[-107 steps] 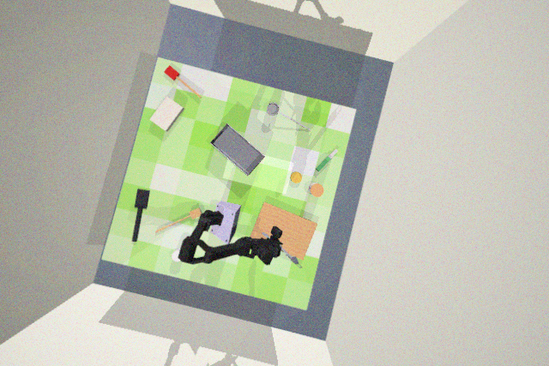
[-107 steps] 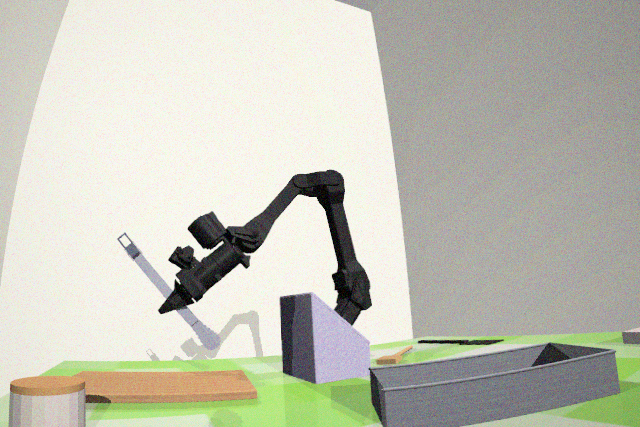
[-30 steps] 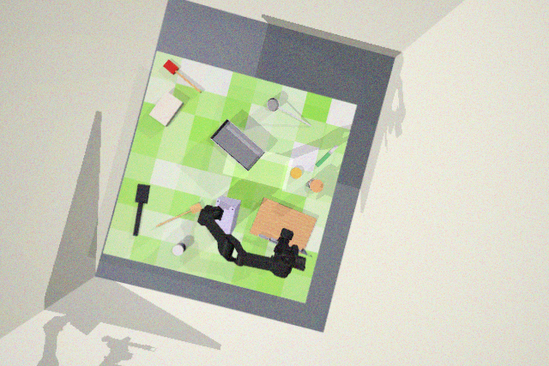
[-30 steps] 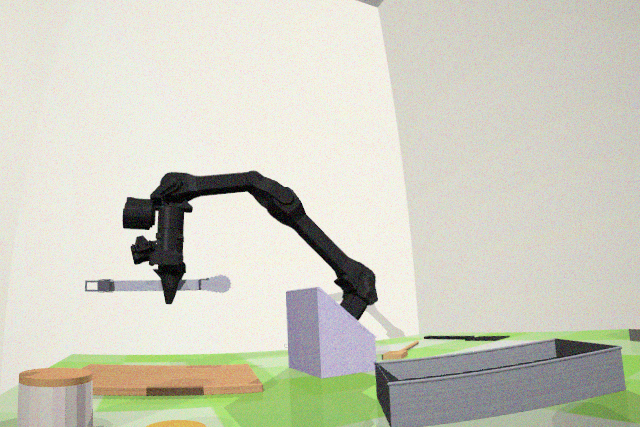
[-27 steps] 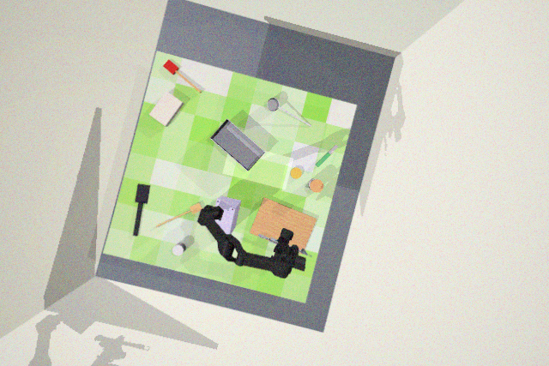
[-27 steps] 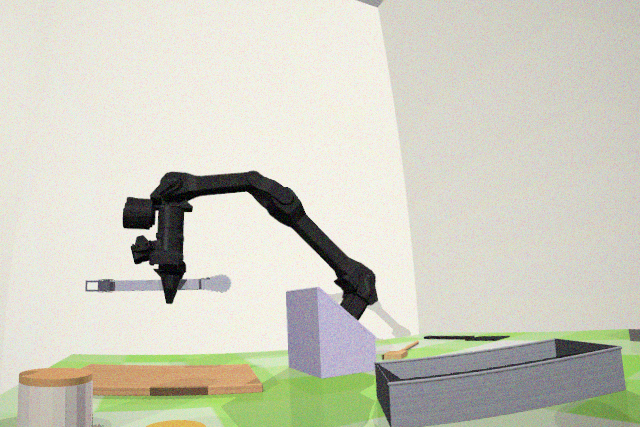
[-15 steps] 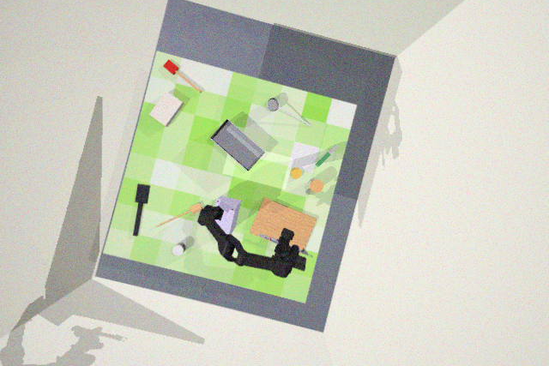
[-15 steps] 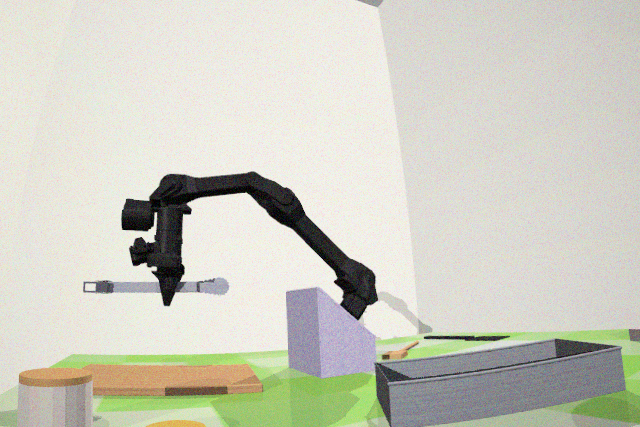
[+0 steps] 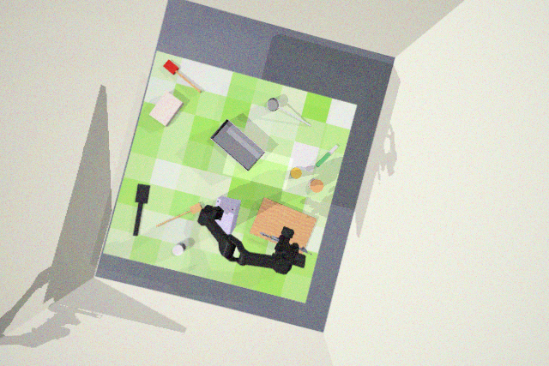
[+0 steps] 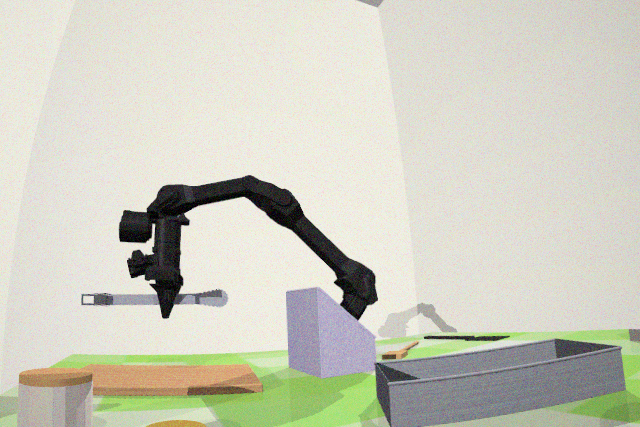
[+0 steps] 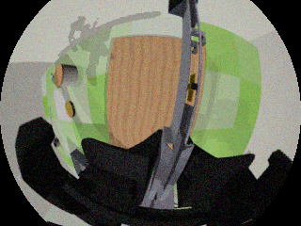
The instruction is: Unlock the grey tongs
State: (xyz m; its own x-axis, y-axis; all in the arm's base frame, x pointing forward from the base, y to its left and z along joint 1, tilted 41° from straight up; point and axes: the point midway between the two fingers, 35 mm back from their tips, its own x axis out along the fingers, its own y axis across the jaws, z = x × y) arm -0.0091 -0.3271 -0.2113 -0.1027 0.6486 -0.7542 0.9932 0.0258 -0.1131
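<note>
Right now my gripper tip is 4 cm short of the wooden board and 12 cm above it. Also, from my gripper tip: green-handled tool 56 cm ahead, 12 cm to the right, 12 cm below; white cylinder 31 cm behind, 56 cm to the left, 11 cm below; grey roasting tin 42 cm ahead, 43 cm to the left, 10 cm below.
</note>
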